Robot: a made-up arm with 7 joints. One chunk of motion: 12 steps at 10 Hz.
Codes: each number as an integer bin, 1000 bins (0 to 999) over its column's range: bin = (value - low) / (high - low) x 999, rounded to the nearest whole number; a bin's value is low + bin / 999 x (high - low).
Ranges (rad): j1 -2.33..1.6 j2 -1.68..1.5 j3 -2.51..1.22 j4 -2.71..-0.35 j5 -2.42..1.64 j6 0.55..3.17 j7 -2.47..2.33
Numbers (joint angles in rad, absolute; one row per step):
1: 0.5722 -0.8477 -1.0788 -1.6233 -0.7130 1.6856 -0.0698
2: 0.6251 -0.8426 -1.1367 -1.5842 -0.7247 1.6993 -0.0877
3: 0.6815 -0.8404 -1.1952 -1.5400 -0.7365 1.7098 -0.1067
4: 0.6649 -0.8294 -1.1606 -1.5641 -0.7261 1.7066 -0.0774
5: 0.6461 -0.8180 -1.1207 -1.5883 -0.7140 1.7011 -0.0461
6: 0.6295 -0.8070 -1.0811 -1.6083 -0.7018 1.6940 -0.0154
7: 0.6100 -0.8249 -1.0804 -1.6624 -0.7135 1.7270 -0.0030
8: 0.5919 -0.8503 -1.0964 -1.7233 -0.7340 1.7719 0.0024
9: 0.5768 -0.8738 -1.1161 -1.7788 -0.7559 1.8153 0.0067
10: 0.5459 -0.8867 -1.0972 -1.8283 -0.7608 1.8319 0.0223
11: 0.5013 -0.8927 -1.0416 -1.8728 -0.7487 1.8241 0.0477
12: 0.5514 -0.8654 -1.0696 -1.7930 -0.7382 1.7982 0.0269
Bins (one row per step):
1: 738 261 383 460 420 433 500
2: 751 263 368 477 417 438 496
3: 766 264 352 495 414 442 492
4: 761 267 361 485 417 441 498
5: 757 271 372 475 420 439 504
6: 752 274 383 466 423 436 511
7: 747 269 383 443 420 449 513
8: 743 261 379 418 415 466 515
9: 739 253 373 394 409 482 515
10: 731 249 378 373 408 489 519
11: 720 247 393 354 411 486 524
12: 732 256 386 388 414 476 520

